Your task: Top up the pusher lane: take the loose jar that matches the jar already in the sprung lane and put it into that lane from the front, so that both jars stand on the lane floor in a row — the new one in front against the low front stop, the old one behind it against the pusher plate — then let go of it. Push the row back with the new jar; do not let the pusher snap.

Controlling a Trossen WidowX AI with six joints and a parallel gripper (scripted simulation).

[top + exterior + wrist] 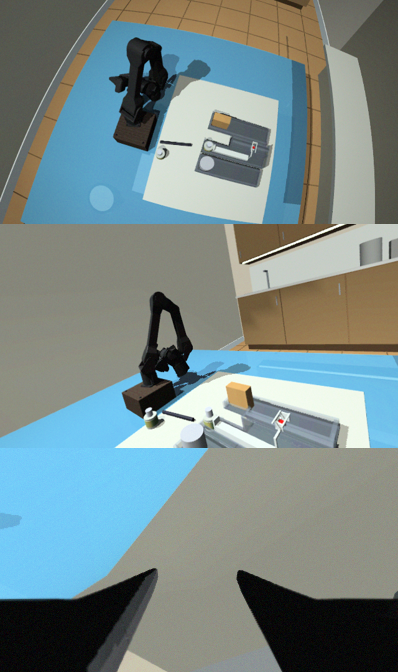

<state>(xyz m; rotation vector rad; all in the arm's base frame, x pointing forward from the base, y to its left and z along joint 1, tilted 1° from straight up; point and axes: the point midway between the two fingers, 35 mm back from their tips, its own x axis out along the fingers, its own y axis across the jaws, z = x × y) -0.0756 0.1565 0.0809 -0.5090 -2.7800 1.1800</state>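
My gripper tip is now 430 mm short of the wide grey cylinder jar, 330 mm to the left of it and 120 mm above it. From my gripper tip the other things lie so: brown box 490 mm ahead, 140 mm to the right, 110 mm below; then grey pusher lane 590 mm ahead, 270 mm to the right, 130 mm below; then thin dark rod 290 mm ahead, 240 mm to the right, 150 mm below.
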